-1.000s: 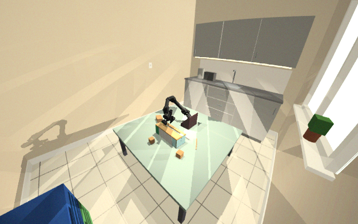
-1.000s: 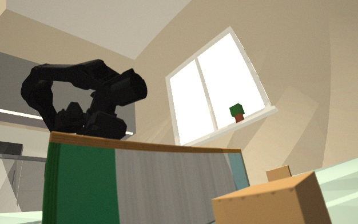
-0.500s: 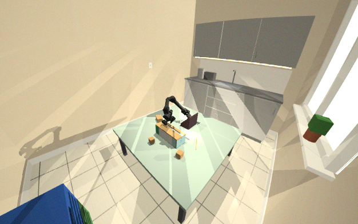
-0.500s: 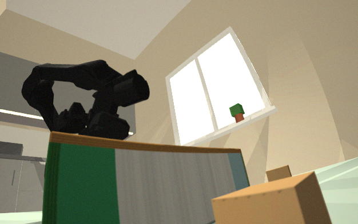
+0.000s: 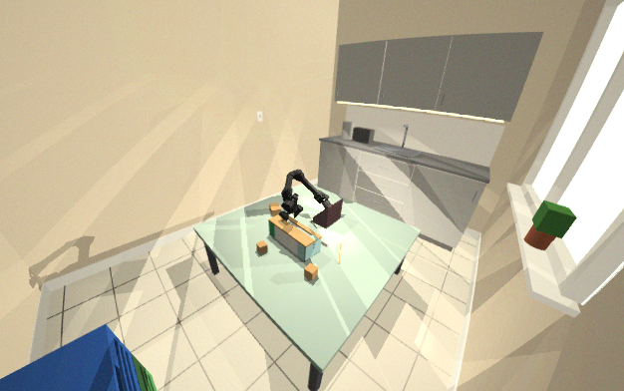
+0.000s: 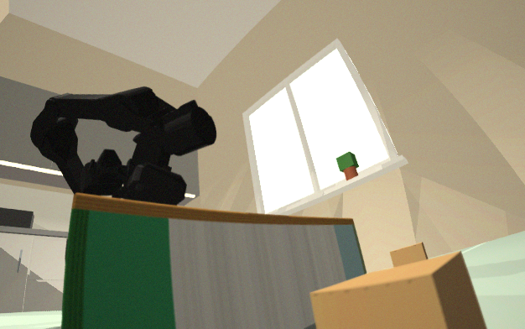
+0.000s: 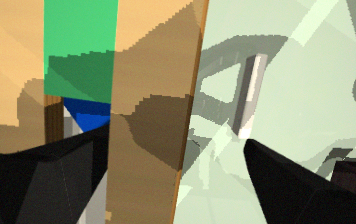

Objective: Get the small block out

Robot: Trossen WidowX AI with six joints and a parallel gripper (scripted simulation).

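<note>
My gripper tip is now 5 cm short of the small blue block and 2 cm to the left of it. From my gripper tip the other things lie so: thin stick: 43 cm to the left, 9 cm below, 3 cm behind; box: 12 cm to the left, 5 cm ahead, 3 cm below.
</note>
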